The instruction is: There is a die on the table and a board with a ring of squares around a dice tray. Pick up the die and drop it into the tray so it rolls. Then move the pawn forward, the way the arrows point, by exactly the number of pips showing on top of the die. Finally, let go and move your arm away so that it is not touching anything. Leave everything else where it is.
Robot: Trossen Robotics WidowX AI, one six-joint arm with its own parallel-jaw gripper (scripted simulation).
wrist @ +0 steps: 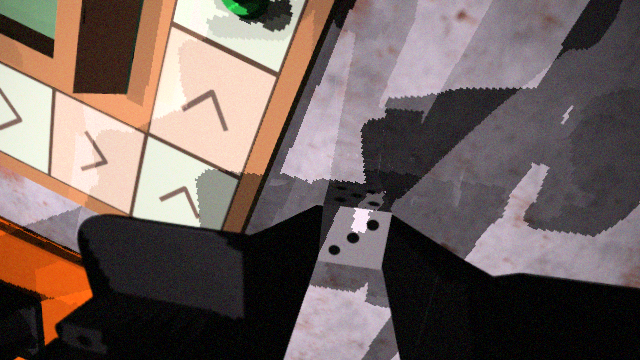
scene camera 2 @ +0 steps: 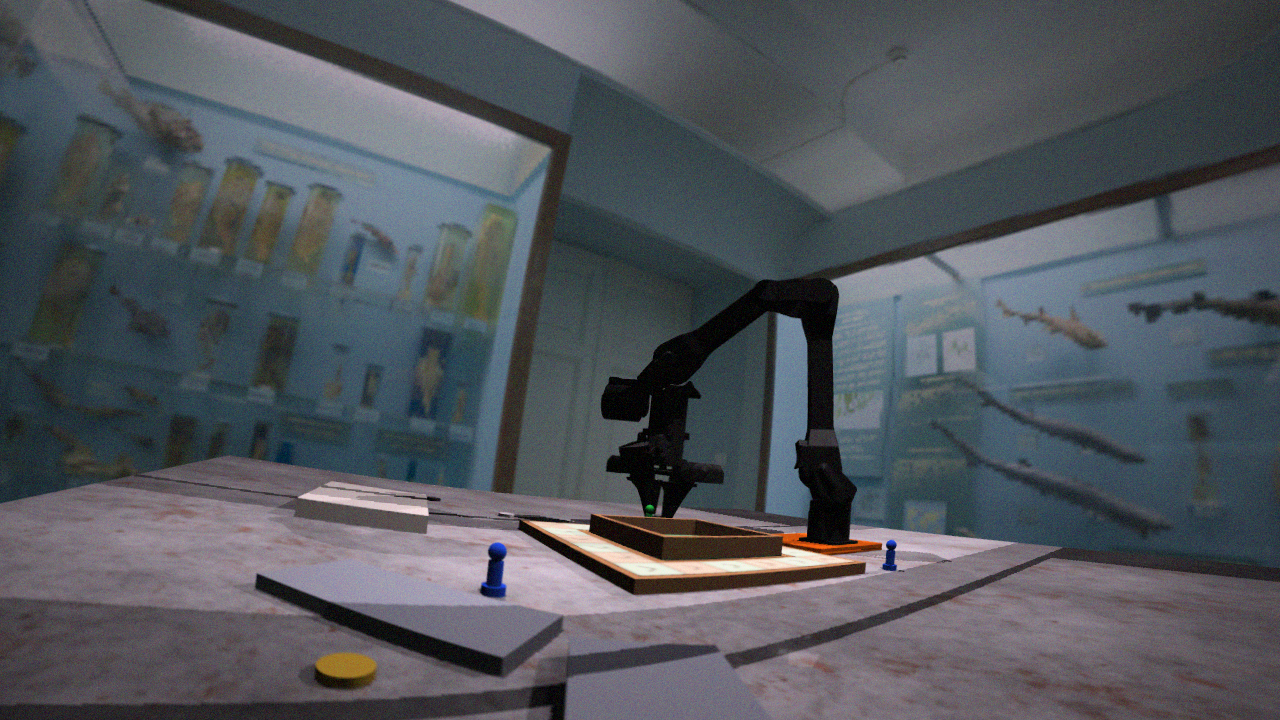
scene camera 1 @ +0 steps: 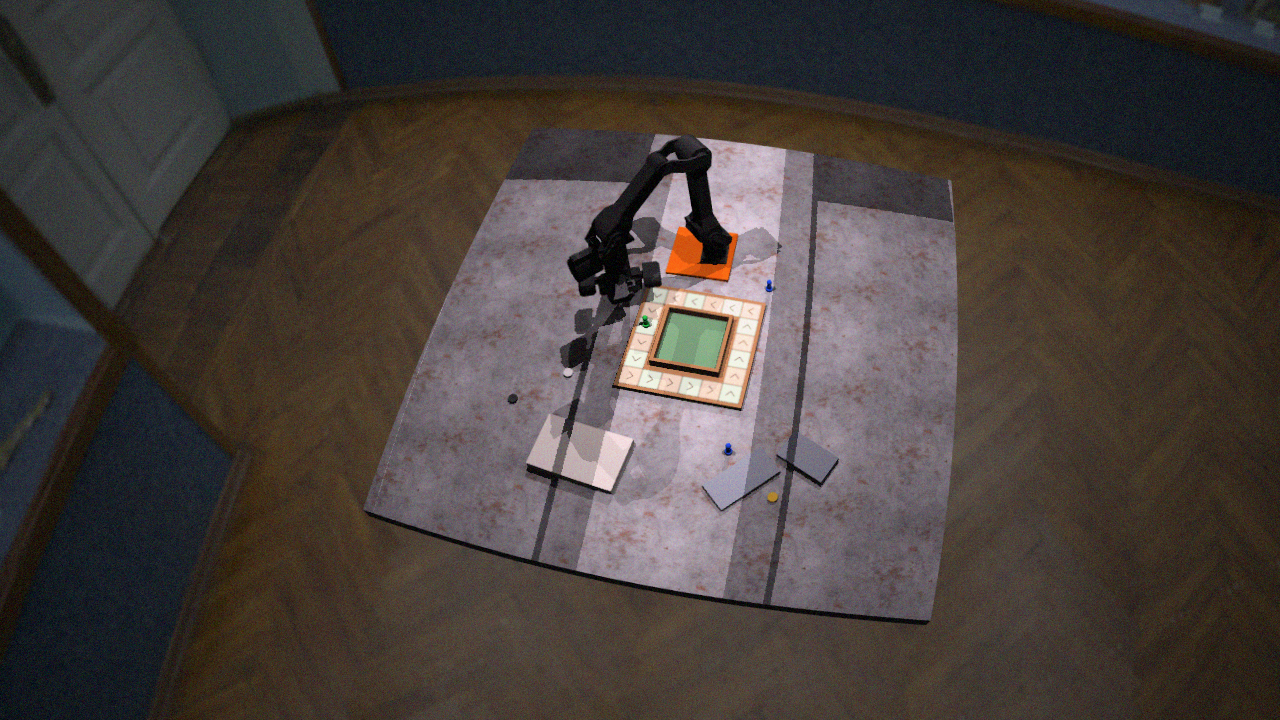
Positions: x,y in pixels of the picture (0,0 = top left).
Scene:
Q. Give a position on a beige slab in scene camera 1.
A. At 573,451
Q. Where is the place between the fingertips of the gripper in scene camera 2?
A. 656,525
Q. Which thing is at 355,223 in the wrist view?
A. A white die.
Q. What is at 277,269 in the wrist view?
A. The gripper.

